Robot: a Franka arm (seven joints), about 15 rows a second.
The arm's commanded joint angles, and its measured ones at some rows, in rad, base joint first. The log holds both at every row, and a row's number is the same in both.
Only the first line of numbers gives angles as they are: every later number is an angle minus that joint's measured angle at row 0.
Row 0, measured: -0.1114, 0.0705, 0.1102, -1.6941, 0.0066, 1.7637, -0.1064
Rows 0 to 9, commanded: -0.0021, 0.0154, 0.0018, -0.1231, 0.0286, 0.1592, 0.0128; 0.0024, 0.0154, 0.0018, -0.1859, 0.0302, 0.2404, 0.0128; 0.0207, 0.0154, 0.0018, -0.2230, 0.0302, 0.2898, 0.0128; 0.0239, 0.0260, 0.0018, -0.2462, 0.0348, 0.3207, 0.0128; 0.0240, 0.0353, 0.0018, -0.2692, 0.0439, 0.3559, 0.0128; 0.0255, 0.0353, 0.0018, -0.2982, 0.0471, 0.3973, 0.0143; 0.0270, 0.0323, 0.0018, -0.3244, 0.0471, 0.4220, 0.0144; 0.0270, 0.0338, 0.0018, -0.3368, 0.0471, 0.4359, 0.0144; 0.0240, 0.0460, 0.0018, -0.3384, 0.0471, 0.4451, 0.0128; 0.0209, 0.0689, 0.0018, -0.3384, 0.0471, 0.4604, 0.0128
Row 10, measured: 0.0295, 0.0601, -0.0007, -0.3131, 0.0232, 0.4226, 0.0021
